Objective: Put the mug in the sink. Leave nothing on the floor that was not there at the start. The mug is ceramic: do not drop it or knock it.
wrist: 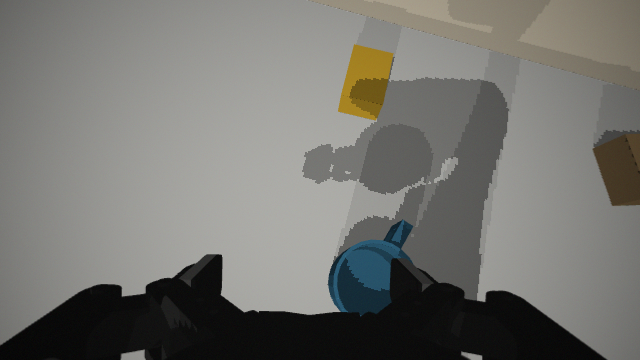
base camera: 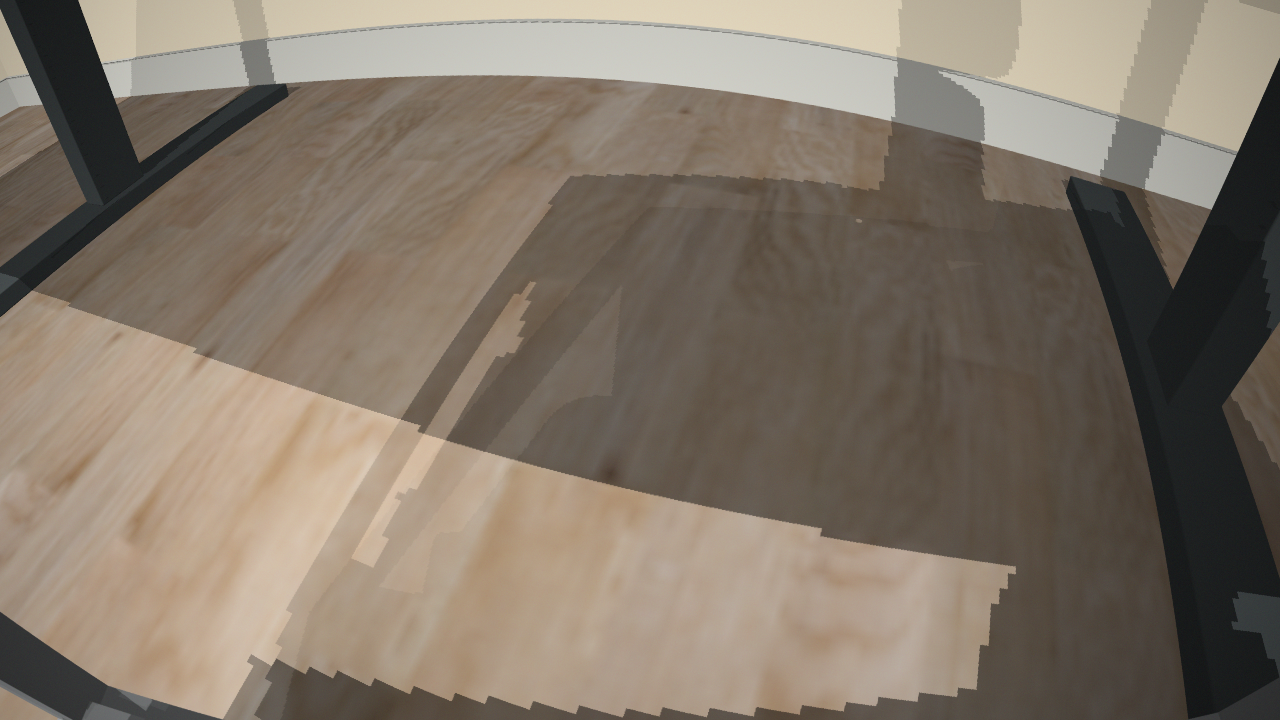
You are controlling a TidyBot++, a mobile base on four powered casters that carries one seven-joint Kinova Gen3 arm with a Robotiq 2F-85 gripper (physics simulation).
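Frame: origin at the arm's base, x back, y right, z up, level; centimetres.
Seen in the pictures: gripper, between the fingertips: [wrist: 307, 275].
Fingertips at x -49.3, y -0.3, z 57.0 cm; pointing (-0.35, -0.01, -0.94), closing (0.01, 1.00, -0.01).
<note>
Offsets run from my fingertips to a thing's top centre. "spot": to the spot under its first point. Level surfaces: height alone.
The blue mug @[dy +8.2, dx -0.8, dz -16.7 cm] [wrist: 364, 275] stands upright on the grey-white table top @[dz -24.7 cm] [wrist: 150, 150] at the lower middle of the wrist view. Its open mouth faces the camera and its handle points up and to the right. My gripper [wrist: 307, 275] is open above the table. The mug is right of the midpoint between the fingertips, and the right fingertip covers the right part of its rim. The palm hides the mug's lower edge. Whether the right finger touches the mug, I cannot tell. The sink does not show in either view.
A yellow block @[dy +8.2, dx -27.9, dz -20.2 cm] [wrist: 366, 75] lies beyond the mug, near the table's far edge. A brown block @[spot: dy +43.8, dx -14.8, dz -22.3 cm] [wrist: 617, 170] is at the right. A beige wall [wrist: 590, 30] stands behind. In the base camera view, dark table legs [base camera: 76, 98] [base camera: 1208, 241] stand left and right on the wooden floor @[dz -96.7 cm] [base camera: 626, 582].
</note>
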